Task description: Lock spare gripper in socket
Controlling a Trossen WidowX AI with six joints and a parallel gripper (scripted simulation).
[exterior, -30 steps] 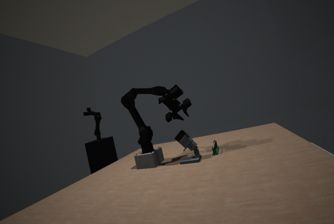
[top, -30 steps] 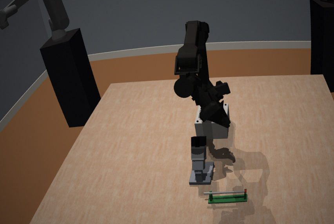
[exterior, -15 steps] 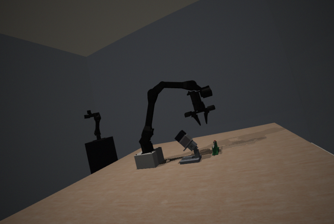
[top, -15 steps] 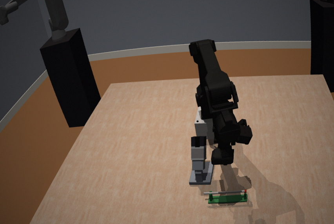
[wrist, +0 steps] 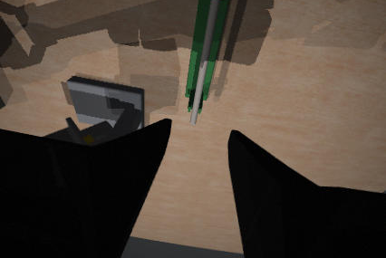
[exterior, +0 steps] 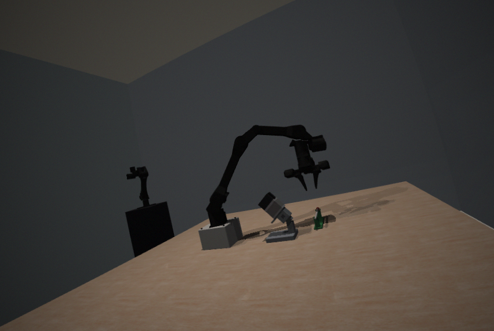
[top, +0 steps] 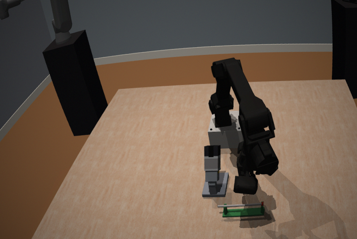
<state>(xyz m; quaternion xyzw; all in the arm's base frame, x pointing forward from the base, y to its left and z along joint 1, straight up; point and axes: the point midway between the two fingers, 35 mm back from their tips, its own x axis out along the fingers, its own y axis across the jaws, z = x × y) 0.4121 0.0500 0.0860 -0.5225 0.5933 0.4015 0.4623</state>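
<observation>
Now: gripper tip 10 mm to the right of the green cradle and 120 mm above it. From my gripper tip the other things lie so: grey mount: 130 mm behind, 90 mm to the right, 90 mm below; spare gripper: 150 mm behind, 90 mm to the right, 20 mm below.
</observation>
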